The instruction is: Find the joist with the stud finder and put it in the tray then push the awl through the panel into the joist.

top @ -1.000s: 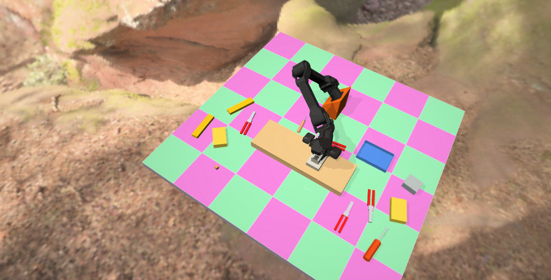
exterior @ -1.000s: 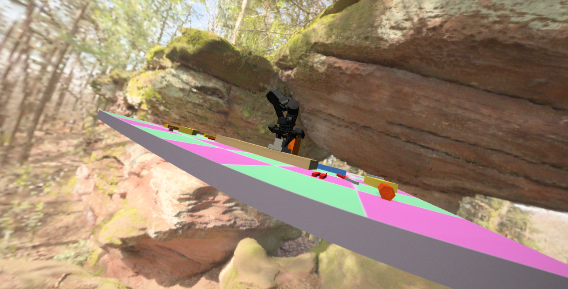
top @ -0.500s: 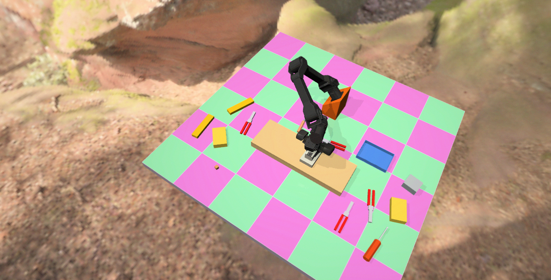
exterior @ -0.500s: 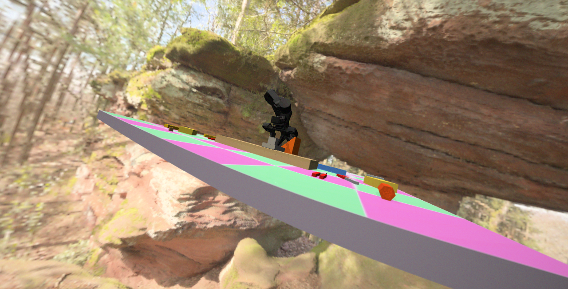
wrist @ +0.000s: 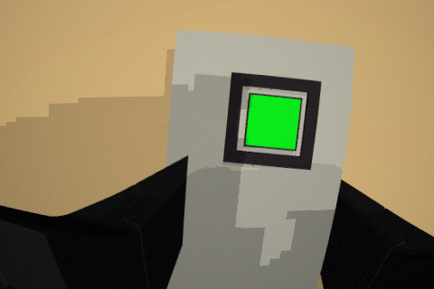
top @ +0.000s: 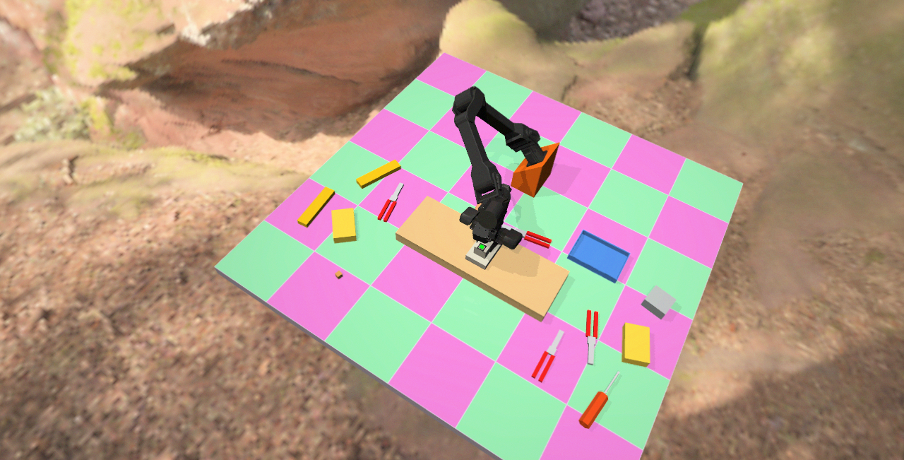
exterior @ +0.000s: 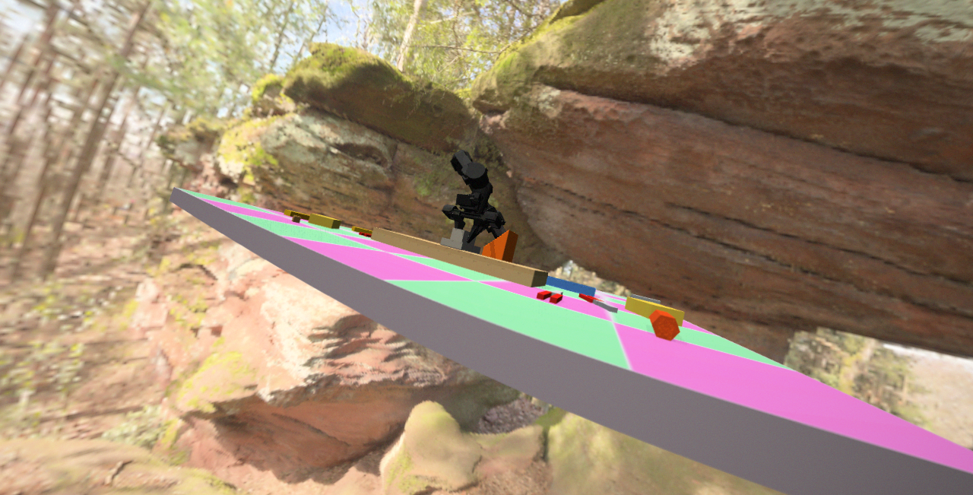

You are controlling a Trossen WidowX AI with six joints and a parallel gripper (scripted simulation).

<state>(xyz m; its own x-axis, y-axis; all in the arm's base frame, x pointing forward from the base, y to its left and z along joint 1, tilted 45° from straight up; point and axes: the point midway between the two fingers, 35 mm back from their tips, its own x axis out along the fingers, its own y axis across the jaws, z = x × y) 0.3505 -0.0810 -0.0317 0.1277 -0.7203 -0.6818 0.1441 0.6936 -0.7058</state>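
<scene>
My gripper tip is now 330 mm to the right of the blue tray, 170 mm past it and 50 mm above it. Also, from my gripper tip: tiny brown cube: 370 mm to the right, 250 mm ahead, 60 mm below; then awl: 210 mm behind, 90 mm to the right, 60 mm below; then grey stud finder: 20 mm above, 10 mm ahead.
</scene>
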